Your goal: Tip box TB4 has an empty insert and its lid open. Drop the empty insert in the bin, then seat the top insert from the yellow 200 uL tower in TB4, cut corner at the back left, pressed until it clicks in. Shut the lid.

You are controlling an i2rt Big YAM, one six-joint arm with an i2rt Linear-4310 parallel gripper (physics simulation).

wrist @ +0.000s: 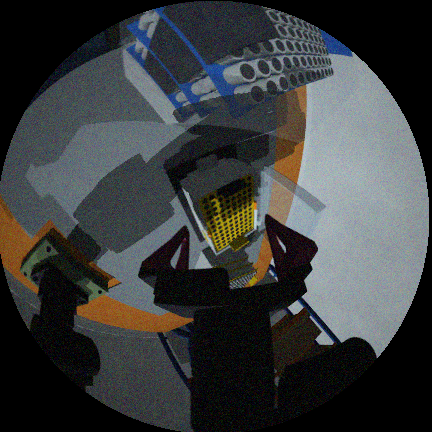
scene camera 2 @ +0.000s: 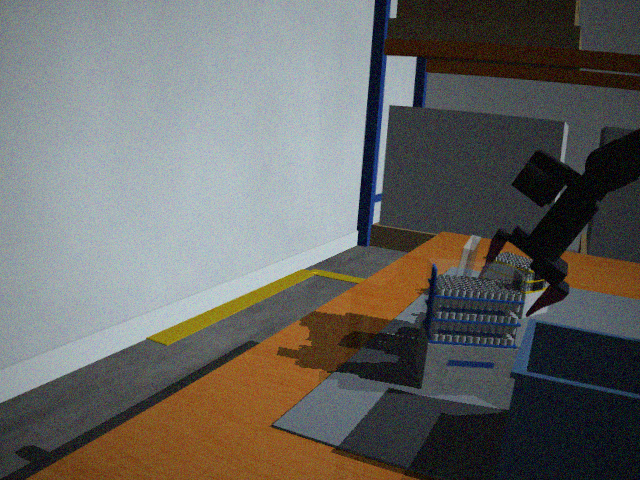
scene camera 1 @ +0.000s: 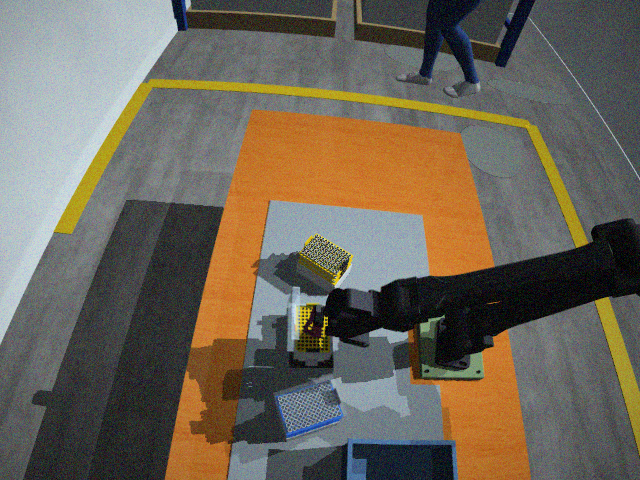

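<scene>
Tip box TB4 stands on the grey mat with an empty yellow insert in it. Its clear lid stands open on the left side in scene camera 1. My gripper is open and empty, over TB4, with its fingers spread either side of the insert in the wrist view; contact cannot be told. The yellow tower stands behind TB4, its top insert full of tips. The blue bin is at the front right.
A blue tower of stacked tip inserts stands in front of TB4, near the bin, and hides TB4's lower part in scene camera 2. The green base plate of the arm is to the right. A person's legs show beyond the table.
</scene>
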